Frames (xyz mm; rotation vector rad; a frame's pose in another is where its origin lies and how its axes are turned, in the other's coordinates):
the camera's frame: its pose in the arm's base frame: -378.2 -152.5 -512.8 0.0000 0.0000 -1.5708
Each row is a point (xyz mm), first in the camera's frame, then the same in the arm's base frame.
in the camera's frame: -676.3 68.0 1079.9
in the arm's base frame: -310.2 523.8 567.1
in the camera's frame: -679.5 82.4 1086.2
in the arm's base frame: -295.8 527.0 573.4
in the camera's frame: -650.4 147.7 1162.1
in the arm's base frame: -230.5 497.9 649.3
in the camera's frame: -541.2 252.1 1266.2
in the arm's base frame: -126.1 388.7 753.4
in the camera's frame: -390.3 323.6 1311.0
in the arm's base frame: -54.6 237.8 798.2
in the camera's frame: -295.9 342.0 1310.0
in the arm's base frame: -36.2 143.4 797.2
